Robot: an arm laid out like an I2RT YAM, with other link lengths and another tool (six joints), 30 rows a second.
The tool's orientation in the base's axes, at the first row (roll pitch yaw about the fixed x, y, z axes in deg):
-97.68 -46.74 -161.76
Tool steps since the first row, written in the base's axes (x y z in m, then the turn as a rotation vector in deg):
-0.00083 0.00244 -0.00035 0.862 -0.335 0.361
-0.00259 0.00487 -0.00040 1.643 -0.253 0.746
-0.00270 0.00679 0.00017 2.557 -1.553 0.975
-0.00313 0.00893 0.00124 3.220 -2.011 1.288
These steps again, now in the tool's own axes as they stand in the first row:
-0.00024 0.00060 -0.00252 -0.226 -0.839 0.480
0.00035 0.00167 -0.00526 -0.472 -1.677 0.535
0.00042 0.00118 -0.00720 -0.621 -2.368 1.977
0.00102 0.00055 -0.00947 -0.726 -3.018 2.537

